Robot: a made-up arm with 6 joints. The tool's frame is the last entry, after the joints. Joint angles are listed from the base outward. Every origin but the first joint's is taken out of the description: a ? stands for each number. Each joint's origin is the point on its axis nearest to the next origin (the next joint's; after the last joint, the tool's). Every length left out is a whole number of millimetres.
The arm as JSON. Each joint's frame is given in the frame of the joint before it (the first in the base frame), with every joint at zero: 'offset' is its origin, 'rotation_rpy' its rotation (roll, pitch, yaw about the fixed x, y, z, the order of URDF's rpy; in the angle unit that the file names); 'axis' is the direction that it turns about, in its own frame. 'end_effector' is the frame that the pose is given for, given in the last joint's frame.
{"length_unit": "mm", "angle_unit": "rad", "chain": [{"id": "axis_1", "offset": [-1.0, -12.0, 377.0], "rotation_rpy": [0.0, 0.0, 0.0], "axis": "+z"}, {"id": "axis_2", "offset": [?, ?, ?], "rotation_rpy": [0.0, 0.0, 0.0], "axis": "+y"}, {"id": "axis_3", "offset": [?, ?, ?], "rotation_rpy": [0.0, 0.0, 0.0], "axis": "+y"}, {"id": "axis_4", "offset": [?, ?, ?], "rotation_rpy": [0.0, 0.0, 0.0], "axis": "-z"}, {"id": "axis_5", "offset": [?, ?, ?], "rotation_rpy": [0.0, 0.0, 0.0], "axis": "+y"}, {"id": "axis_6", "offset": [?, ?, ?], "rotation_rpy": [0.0, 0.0, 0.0], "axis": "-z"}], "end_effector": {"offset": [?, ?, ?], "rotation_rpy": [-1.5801, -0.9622, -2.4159]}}
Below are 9 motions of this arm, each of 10 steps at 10 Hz.
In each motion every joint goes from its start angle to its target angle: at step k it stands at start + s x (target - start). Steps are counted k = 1, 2, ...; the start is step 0. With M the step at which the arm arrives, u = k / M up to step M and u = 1 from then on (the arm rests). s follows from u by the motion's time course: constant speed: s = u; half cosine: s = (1 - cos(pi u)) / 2; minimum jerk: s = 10 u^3 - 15 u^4 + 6 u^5.
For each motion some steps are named. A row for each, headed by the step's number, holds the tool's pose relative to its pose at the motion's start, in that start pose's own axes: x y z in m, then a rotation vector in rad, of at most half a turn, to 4 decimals.
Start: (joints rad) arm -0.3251 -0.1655 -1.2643 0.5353 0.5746 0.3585
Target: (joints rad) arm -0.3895 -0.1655 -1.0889 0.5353 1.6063 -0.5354
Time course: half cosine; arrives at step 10
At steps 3, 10:
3: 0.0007 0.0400 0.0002 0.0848 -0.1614 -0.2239
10: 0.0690 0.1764 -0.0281 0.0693 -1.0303 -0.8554

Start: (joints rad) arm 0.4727 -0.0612 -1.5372 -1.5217 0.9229 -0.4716
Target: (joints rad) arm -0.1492 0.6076 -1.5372 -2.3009 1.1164 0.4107
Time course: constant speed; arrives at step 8
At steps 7, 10:
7: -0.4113 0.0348 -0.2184 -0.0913 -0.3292 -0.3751
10: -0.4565 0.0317 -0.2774 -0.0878 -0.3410 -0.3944

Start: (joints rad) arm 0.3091 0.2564 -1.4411 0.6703 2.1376 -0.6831
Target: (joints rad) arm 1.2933 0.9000 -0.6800 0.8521 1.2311 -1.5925
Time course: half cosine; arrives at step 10
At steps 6, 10:
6: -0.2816 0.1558 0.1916 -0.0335 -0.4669 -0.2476
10: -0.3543 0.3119 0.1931 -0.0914 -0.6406 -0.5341

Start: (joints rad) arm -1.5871 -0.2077 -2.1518 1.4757 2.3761 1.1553
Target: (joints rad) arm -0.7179 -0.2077 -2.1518 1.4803 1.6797 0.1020
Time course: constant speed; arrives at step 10
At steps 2, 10:
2: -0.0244 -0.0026 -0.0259 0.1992 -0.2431 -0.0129
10: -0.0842 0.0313 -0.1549 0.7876 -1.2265 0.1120

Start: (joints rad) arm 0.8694 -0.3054 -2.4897 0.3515 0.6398 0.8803
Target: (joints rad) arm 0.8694 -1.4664 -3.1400 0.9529 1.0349 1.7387
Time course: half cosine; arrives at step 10
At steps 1, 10:
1: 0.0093 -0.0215 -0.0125 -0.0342 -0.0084 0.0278
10: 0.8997 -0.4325 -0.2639 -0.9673 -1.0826 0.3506

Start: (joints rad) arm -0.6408 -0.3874 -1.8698 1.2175 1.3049 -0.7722
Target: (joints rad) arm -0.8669 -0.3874 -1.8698 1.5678 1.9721 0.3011
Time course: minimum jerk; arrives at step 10
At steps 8, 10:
8: -0.0243 0.0094 -0.0933 -1.1258 0.1526 -0.0915
10: -0.0249 0.0075 -0.0994 -1.1872 0.1578 -0.1142

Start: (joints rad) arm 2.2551 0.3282 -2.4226 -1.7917 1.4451 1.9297
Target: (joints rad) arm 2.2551 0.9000 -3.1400 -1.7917 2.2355 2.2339
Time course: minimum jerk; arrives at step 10
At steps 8, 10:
8: 0.1448 0.1630 -0.0267 0.0974 0.8502 -0.1975
10: 0.1581 0.1735 -0.0250 0.1063 0.9025 -0.2061

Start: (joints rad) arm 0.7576 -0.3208 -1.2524 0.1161 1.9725 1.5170
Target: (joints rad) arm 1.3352 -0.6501 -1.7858 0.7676 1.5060 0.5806
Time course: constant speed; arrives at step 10
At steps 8, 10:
8: 0.2171 0.0950 0.0134 0.7404 -1.5633 0.5743
10: 0.2687 0.1218 0.0663 0.8820 -1.9578 0.7422

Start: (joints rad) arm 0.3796 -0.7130 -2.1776 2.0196 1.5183 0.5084
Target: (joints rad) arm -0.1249 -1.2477 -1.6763 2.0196 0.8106 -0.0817
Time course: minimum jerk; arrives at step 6
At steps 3, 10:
3: -0.0019 0.0524 -0.0274 0.5228 0.0718 0.2933
10: 0.0255 0.1345 -0.0363 1.1221 0.1648 0.4873

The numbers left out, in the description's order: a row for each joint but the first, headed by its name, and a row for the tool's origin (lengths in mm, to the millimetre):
axis_2: 26.0 -13.0 0.0
axis_3: 88.0 0.0 448.0
axis_4: 61.0 0.0 -215.0
axis_5: -11.0 -30.0 0.0
axis_6: 97.0 0.0 -125.0
tool: 7.0 -29.0 0.0

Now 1 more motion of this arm.
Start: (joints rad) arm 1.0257 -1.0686 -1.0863 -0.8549 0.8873 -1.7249
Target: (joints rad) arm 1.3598 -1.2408 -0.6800 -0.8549 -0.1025 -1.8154
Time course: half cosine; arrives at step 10
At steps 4, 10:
4: 0.0205 -0.0357 0.0212 0.2462 0.2351 -0.1968
10: 0.0555 -0.1341 -0.0008 0.6214 0.7512 -0.5786

